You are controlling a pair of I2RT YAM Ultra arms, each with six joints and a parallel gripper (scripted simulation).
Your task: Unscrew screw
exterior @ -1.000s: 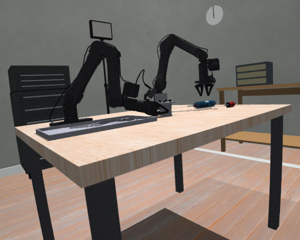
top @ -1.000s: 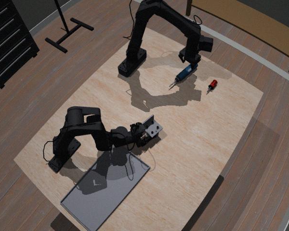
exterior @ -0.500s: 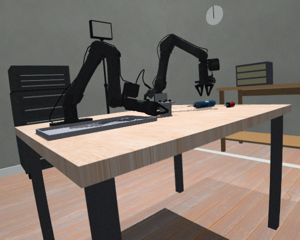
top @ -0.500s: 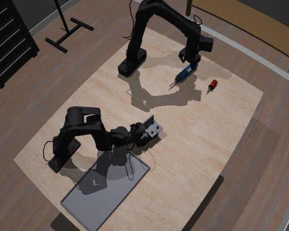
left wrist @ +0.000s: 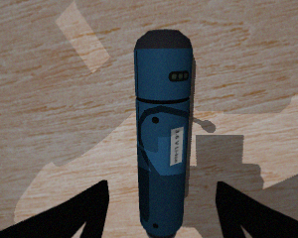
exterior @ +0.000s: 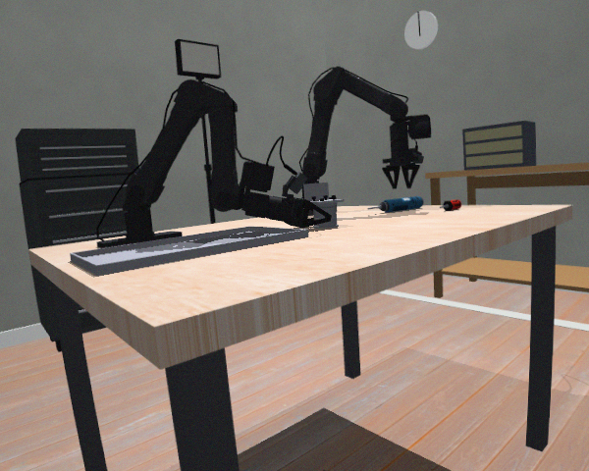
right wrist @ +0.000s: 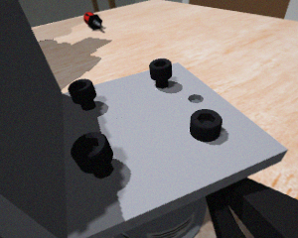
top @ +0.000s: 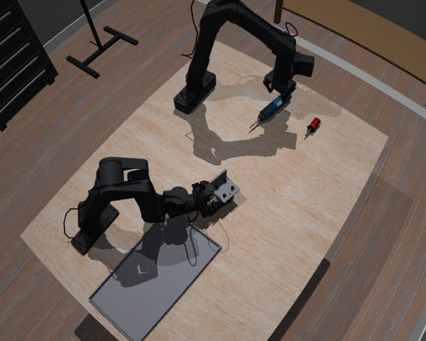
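The grey bracket lies 50 mm above my right hand. Round my right hand: shallow grey tray 50 mm behind, 350 mm to the right, 20 mm below; then small red-handled screwdriver 150 mm ahead, 410 mm to the left, 10 mm below.
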